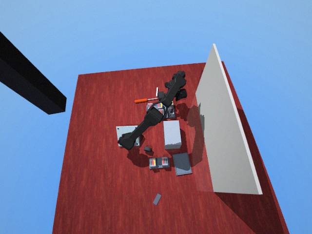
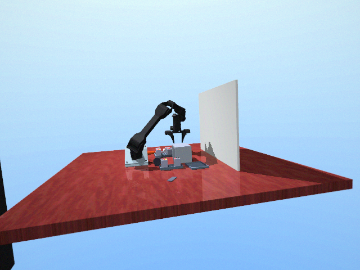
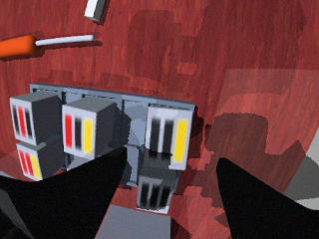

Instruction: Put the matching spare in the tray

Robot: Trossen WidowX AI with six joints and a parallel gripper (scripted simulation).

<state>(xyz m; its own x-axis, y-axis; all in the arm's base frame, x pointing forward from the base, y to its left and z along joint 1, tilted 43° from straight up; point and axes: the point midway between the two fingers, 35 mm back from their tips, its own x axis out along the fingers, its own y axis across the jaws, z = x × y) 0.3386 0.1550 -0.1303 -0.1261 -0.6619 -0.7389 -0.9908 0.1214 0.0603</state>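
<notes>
My gripper tip is now 420 mm to the left of the flat grey tray, 70 mm above it and 20 mm past it. The rest, counted from my gripper tip: grey rack 80 mm behind, 70 mm below, 30 mm to the right; grey mounted unit 230 mm to the right, 50 mm behind, 30 mm below; tall grey panel 270 mm to the right, 170 mm ahead, 150 mm above.
</notes>
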